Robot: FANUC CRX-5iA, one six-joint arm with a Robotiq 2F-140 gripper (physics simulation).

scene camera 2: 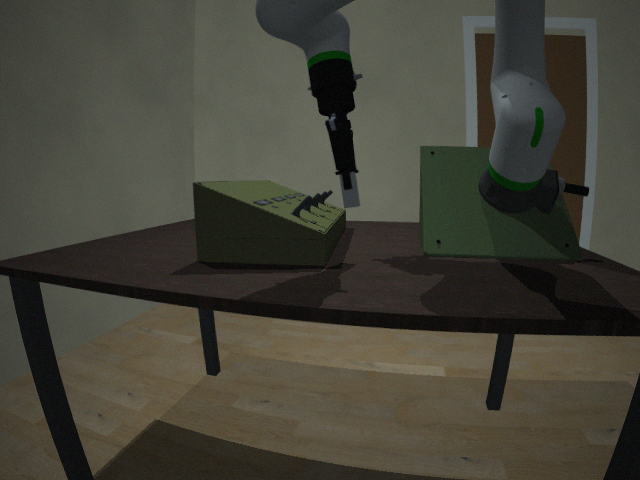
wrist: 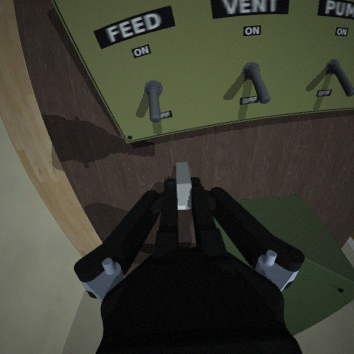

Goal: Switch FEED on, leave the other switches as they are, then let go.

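Pixels of known places: gripper, between the fingertips: (scene camera 2: 352, 207) (wrist: 181, 171); arm's base, origin of its link: (scene camera 2: 508, 189).
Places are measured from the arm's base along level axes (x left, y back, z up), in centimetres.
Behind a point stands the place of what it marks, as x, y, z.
The green sloped switch panel (scene camera 2: 258, 232) {33.8, -47.9, -7.9} (wrist: 200, 65) {20.1, -46.9, -4.8} stands on the table. In the wrist view the FEED switch (wrist: 154, 102) {25.1, -42.7, -2.6} is a grey lever tilted down toward its OFF label. The VENT switch (wrist: 258, 84) {13.9, -45.4, -2.6} and the PUMP switch (wrist: 341, 77) {2.5, -48.3, -3.1}, partly cut off at the right edge, also point to their OFF labels. My gripper (scene camera 2: 351, 197) {21.7, -33.3, -3.9} (wrist: 181, 171) {21.7, -33.3, -3.9} is shut and empty. It hangs in the air just off the panel's low edge, beyond the lever tips and apart from them. In the wrist view it is below the FEED lever and slightly to its right.
A green block-like pedestal (scene camera 2: 454, 206) {6.2, -13.1, -4.2} (wrist: 280, 220) {0.7, -21.4, -6.1} stands on the dark table (scene camera 2: 155, 248) {29.9, -82.2, -14.1} (wrist: 260, 155) {5.5, -32.1, -14.1} to the right of the panel in the scene view, with the robot's lower arm in front of it. A brown door (scene camera 2: 573, 103) is in the wall behind.
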